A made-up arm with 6 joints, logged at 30 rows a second.
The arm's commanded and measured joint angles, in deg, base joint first. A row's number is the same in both.
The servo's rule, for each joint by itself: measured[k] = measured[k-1] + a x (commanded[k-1-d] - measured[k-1]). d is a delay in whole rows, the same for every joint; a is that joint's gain. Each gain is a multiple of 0.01, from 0.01 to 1. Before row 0 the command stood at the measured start. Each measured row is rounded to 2 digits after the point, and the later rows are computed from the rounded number. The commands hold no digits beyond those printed.
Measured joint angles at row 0: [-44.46, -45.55, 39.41, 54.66, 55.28, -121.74]
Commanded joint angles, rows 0 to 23: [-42.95, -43.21, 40.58, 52.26, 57.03, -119.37]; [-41.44, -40.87, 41.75, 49.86, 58.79, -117.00]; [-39.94, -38.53, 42.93, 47.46, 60.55, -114.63]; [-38.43, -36.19, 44.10, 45.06, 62.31, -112.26]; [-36.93, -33.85, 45.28, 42.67, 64.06, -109.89]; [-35.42, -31.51, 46.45, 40.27, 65.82, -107.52]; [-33.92, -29.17, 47.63, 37.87, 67.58, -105.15]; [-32.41, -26.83, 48.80, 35.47, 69.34, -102.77]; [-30.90, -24.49, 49.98, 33.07, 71.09, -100.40]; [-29.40, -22.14, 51.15, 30.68, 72.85, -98.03]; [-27.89, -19.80, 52.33, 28.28, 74.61, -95.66]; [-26.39, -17.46, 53.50, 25.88, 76.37, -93.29]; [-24.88, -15.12, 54.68, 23.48, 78.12, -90.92]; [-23.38, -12.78, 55.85, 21.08, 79.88, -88.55]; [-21.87, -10.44, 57.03, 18.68, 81.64, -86.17]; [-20.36, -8.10, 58.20, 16.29, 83.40, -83.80]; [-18.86, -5.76, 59.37, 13.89, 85.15, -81.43]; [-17.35, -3.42, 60.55, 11.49, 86.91, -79.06]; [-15.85, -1.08, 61.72, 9.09, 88.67, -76.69]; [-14.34, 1.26, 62.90, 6.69, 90.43, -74.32]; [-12.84, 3.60, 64.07, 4.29, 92.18, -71.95]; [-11.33, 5.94, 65.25, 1.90, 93.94, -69.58]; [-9.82, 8.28, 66.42, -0.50, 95.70, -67.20]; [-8.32, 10.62, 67.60, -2.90, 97.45, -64.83]
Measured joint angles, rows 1 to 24: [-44.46, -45.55, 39.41, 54.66, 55.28, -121.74]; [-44.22, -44.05, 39.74, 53.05, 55.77, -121.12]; [-43.78, -42.01, 40.30, 50.91, 56.62, -120.05]; [-43.17, -39.78, 41.04, 48.60, 57.72, -118.64]; [-42.41, -37.48, 41.90, 46.23, 59.01, -116.98]; [-41.53, -35.16, 42.85, 43.84, 60.42, -115.14]; [-40.55, -32.82, 43.86, 41.45, 61.93, -113.16]; [-39.49, -30.48, 44.92, 39.05, 63.51, -111.08]; [-38.36, -28.14, 46.01, 36.65, 65.14, -108.92]; [-37.17, -25.80, 47.12, 34.25, 66.81, -106.70]; [-35.93, -23.46, 48.25, 31.86, 68.50, -104.45]; [-34.64, -21.12, 49.39, 29.46, 70.21, -102.16]; [-33.32, -18.78, 50.54, 27.06, 71.93, -99.85]; [-31.97, -16.44, 51.70, 24.66, 73.66, -97.53]; [-30.60, -14.10, 52.86, 22.26, 75.40, -95.20]; [-29.20, -11.76, 54.03, 19.86, 77.15, -92.85]; [-27.79, -9.42, 55.20, 17.47, 78.90, -90.50]; [-26.36, -7.08, 56.37, 15.07, 80.65, -88.14]; [-24.92, -4.74, 57.54, 12.67, 82.40, -85.78]; [-23.47, -2.40, 58.71, 10.27, 84.16, -83.42]; [-22.01, -0.06, 59.88, 7.87, 85.92, -81.05]; [-20.54, 2.28, 61.05, 5.47, 87.67, -78.68]; [-19.07, 4.62, 62.23, 3.08, 89.43, -76.31]; [-17.59, 6.96, 63.40, 0.68, 91.19, -73.94]
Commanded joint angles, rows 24 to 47: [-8.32, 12.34, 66.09, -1.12, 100.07, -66.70]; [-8.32, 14.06, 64.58, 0.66, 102.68, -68.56]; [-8.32, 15.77, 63.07, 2.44, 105.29, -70.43]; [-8.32, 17.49, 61.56, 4.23, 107.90, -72.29]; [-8.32, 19.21, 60.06, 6.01, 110.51, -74.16]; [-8.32, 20.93, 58.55, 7.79, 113.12, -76.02]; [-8.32, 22.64, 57.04, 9.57, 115.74, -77.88]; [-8.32, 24.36, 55.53, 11.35, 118.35, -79.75]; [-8.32, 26.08, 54.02, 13.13, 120.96, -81.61]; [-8.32, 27.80, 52.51, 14.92, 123.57, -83.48]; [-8.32, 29.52, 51.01, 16.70, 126.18, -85.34]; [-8.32, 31.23, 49.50, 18.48, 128.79, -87.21]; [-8.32, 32.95, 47.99, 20.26, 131.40, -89.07]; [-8.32, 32.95, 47.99, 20.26, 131.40, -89.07]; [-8.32, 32.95, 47.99, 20.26, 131.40, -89.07]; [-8.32, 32.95, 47.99, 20.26, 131.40, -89.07]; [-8.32, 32.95, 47.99, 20.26, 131.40, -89.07]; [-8.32, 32.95, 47.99, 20.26, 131.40, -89.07]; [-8.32, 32.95, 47.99, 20.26, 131.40, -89.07]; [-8.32, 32.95, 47.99, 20.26, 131.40, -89.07]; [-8.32, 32.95, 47.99, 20.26, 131.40, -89.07]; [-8.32, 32.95, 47.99, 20.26, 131.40, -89.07]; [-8.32, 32.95, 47.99, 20.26, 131.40, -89.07]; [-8.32, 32.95, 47.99, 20.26, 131.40, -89.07]
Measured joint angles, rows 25 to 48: [-16.11, 9.30, 64.58, -1.72, 92.94, -71.57]; [-14.86, 11.25, 65.00, -1.32, 94.94, -70.30]; [-13.81, 13.05, 64.88, 0.01, 97.11, -69.85]; [-12.93, 14.79, 64.37, 1.64, 99.40, -70.00]; [-12.19, 16.52, 63.58, 3.38, 101.78, -70.60]; [-11.57, 18.24, 62.59, 5.14, 104.22, -71.53]; [-11.05, 19.96, 61.46, 6.92, 106.71, -72.70]; [-10.61, 21.68, 60.22, 8.70, 109.24, -74.05]; [-10.24, 23.40, 58.91, 10.48, 111.79, -75.53]; [-9.93, 25.12, 57.54, 12.26, 114.36, -77.11]; [-9.67, 26.84, 56.13, 14.04, 116.94, -78.77]; [-9.45, 28.56, 54.70, 15.82, 119.53, -80.48]; [-9.27, 30.27, 53.24, 17.60, 122.12, -82.23]; [-9.12, 31.99, 51.77, 19.38, 124.72, -84.01]; [-8.99, 32.60, 50.71, 19.97, 126.59, -85.33]; [-8.88, 32.82, 49.95, 20.16, 127.94, -86.30]; [-8.79, 32.90, 49.40, 20.23, 128.91, -87.02]; [-8.71, 32.93, 49.01, 20.25, 129.61, -87.55]; [-8.65, 32.94, 48.72, 20.26, 130.11, -87.95]; [-8.60, 32.95, 48.52, 20.26, 130.47, -88.24]; [-8.56, 32.95, 48.37, 20.26, 130.73, -88.46]; [-8.52, 32.95, 48.26, 20.26, 130.92, -88.62]; [-8.49, 32.95, 48.18, 20.26, 131.05, -88.74]; [-8.46, 32.95, 48.13, 20.26, 131.15, -88.83]
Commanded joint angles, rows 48 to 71: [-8.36, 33.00, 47.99, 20.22, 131.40, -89.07]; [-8.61, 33.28, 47.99, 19.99, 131.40, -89.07]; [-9.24, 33.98, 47.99, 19.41, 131.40, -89.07]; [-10.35, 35.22, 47.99, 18.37, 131.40, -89.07]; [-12.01, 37.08, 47.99, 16.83, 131.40, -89.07]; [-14.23, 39.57, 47.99, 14.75, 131.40, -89.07]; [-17.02, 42.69, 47.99, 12.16, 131.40, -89.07]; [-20.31, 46.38, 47.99, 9.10, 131.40, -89.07]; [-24.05, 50.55, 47.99, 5.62, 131.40, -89.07]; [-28.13, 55.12, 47.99, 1.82, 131.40, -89.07]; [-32.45, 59.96, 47.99, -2.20, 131.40, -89.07]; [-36.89, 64.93, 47.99, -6.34, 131.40, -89.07]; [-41.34, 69.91, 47.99, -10.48, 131.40, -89.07]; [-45.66, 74.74, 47.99, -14.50, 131.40, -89.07]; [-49.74, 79.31, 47.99, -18.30, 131.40, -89.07]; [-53.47, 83.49, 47.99, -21.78, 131.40, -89.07]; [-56.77, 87.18, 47.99, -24.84, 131.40, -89.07]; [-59.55, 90.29, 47.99, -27.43, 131.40, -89.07]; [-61.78, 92.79, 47.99, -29.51, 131.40, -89.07]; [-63.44, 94.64, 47.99, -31.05, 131.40, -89.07]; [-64.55, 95.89, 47.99, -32.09, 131.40, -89.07]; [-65.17, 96.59, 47.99, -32.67, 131.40, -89.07]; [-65.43, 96.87, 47.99, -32.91, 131.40, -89.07]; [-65.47, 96.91, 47.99, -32.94, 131.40, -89.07]
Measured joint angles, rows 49 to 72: [-8.44, 32.95, 48.09, 20.26, 131.22, -88.89]; [-8.43, 32.98, 48.06, 20.23, 131.27, -88.94]; [-8.46, 33.17, 48.04, 20.07, 131.31, -88.97]; [-8.58, 33.69, 48.03, 19.63, 131.34, -89.00]; [-8.86, 34.67, 48.02, 18.79, 131.36, -89.02]; [-9.36, 36.21, 48.01, 17.48, 131.37, -89.03]; [-10.14, 38.36, 48.00, 15.65, 131.38, -89.04]; [-11.24, 41.13, 48.00, 13.31, 131.39, -89.05]; [-12.69, 44.49, 48.00, 10.49, 131.39, -89.06]; [-14.51, 48.37, 48.00, 7.23, 131.39, -89.06]; [-16.69, 52.69, 48.00, 3.61, 131.39, -89.06]; [-19.21, 57.34, 48.00, -0.28, 131.39, -89.06]; [-22.04, 62.20, 48.00, -4.34, 131.39, -89.06]; [-25.13, 67.13, 48.00, -8.45, 131.39, -89.06]; [-28.41, 72.00, 48.00, -12.50, 131.39, -89.06]; [-31.82, 76.68, 48.00, -16.39, 131.39, -89.06]; [-35.28, 81.04, 48.00, -20.00, 131.39, -89.06]; [-38.72, 84.97, 48.00, -23.24, 131.39, -89.06]; [-42.05, 88.37, 48.00, -26.05, 131.39, -89.06]; [-45.21, 91.20, 48.00, -28.37, 131.39, -89.06]; [-48.13, 93.40, 48.00, -30.17, 131.39, -89.06]; [-50.76, 94.99, 48.00, -31.46, 131.39, -89.06]; [-53.07, 96.01, 48.00, -32.27, 131.39, -89.06]; [-55.05, 96.56, 48.00, -32.70, 131.39, -89.06]
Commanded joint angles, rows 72 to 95: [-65.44, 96.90, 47.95, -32.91, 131.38, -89.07]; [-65.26, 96.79, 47.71, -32.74, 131.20, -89.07]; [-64.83, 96.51, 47.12, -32.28, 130.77, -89.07]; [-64.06, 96.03, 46.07, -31.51, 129.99, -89.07]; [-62.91, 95.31, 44.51, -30.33, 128.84, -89.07]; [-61.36, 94.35, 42.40, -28.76, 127.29, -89.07]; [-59.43, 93.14, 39.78, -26.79, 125.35, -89.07]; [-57.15, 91.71, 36.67, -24.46, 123.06, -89.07]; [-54.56, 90.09, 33.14, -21.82, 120.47, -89.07]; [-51.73, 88.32, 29.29, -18.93, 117.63, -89.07]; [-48.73, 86.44, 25.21, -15.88, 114.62, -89.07]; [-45.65, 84.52, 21.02, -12.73, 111.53, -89.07]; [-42.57, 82.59, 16.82, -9.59, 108.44, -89.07]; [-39.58, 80.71, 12.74, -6.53, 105.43, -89.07]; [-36.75, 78.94, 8.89, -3.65, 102.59, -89.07]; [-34.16, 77.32, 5.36, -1.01, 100.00, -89.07]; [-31.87, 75.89, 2.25, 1.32, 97.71, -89.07]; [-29.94, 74.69, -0.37, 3.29, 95.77, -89.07]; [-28.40, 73.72, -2.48, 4.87, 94.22, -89.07]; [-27.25, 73.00, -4.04, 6.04, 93.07, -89.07]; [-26.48, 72.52, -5.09, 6.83, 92.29, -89.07]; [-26.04, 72.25, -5.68, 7.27, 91.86, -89.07]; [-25.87, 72.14, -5.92, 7.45, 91.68, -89.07]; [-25.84, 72.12, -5.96, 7.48, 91.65, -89.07]
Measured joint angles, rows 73 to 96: [-56.72, 96.78, 48.00, -32.86, 131.39, -89.06]; [-58.12, 96.86, 47.99, -32.89, 131.39, -89.06]; [-59.26, 96.82, 47.91, -32.79, 131.34, -89.06]; [-60.15, 96.62, 47.69, -32.45, 131.18, -89.06]; [-60.78, 96.24, 47.24, -31.82, 130.85, -89.06]; [-61.12, 95.64, 46.48, -30.82, 130.29, -89.06]; [-61.16, 94.81, 45.34, -29.44, 129.45, -89.06]; [-60.88, 93.74, 43.78, -27.66, 128.30, -89.06]; [-60.28, 92.44, 41.79, -25.52, 126.83, -89.06]; [-59.36, 90.94, 39.37, -23.04, 125.05, -89.06]; [-58.14, 89.26, 36.55, -20.29, 122.97, -89.06]; [-56.63, 87.46, 33.37, -17.34, 120.63, -89.06]; [-54.87, 85.58, 29.91, -14.25, 118.08, -89.06]; [-52.90, 83.67, 26.24, -11.13, 115.38, -89.06]; [-50.77, 81.78, 22.46, -8.05, 112.59, -89.06]; [-48.53, 79.96, 18.66, -5.10, 109.79, -89.06]; [-46.23, 78.27, 14.94, -2.36, 107.05, -89.06]; [-43.93, 76.75, 11.39, 0.11, 104.43, -89.06]; [-41.69, 75.43, 8.10, 2.24, 102.01, -89.06]; [-39.56, 74.34, 5.14, 4.00, 99.83, -89.06]; [-37.59, 73.48, 2.57, 5.37, 97.94, -89.06]; [-35.81, 72.87, 0.43, 6.35, 96.36, -89.06]; [-34.25, 72.47, -1.28, 6.97, 95.10, -89.06]; [-32.91, 72.26, -2.58, 7.29, 94.14, -89.06]
